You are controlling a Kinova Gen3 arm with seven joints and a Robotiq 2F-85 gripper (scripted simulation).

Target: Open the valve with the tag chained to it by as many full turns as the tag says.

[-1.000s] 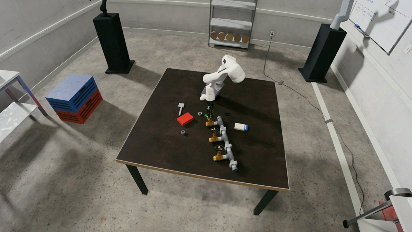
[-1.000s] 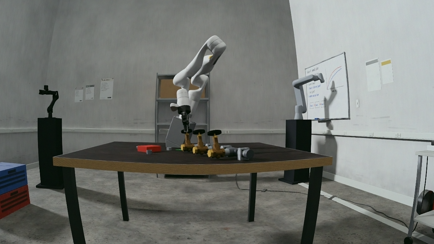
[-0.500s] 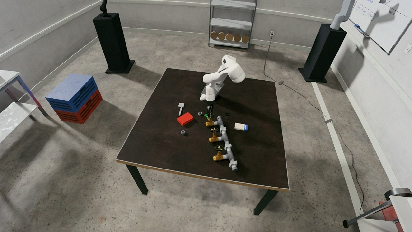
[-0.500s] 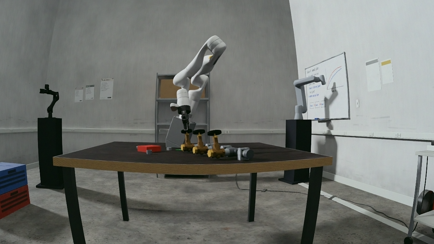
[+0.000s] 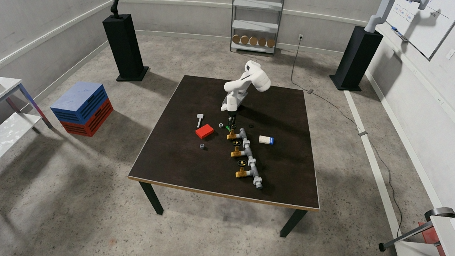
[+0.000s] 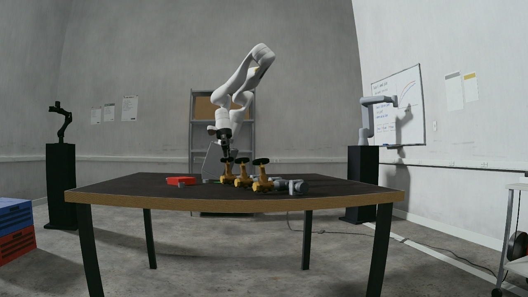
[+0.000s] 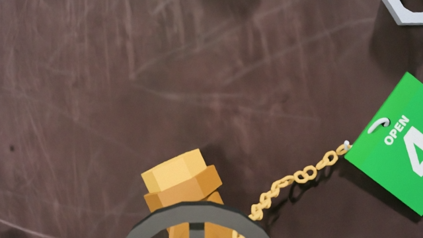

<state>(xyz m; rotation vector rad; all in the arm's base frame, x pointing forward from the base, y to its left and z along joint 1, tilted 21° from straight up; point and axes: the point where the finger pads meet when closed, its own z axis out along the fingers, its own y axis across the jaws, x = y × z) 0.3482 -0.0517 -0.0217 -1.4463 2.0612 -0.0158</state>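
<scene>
Now: hand 11 cm above the green tag, 9 cm past it and 2 cm to the left of it. Also, from my hand: white-and-blue box (27 cm to the left, 11 cm below, 4 cm ahead); red block (22 cm to the right, 10 cm below, 3 cm behind); small grey ring (22 cm to the right, 12 cm ahead, 11 cm below).
</scene>
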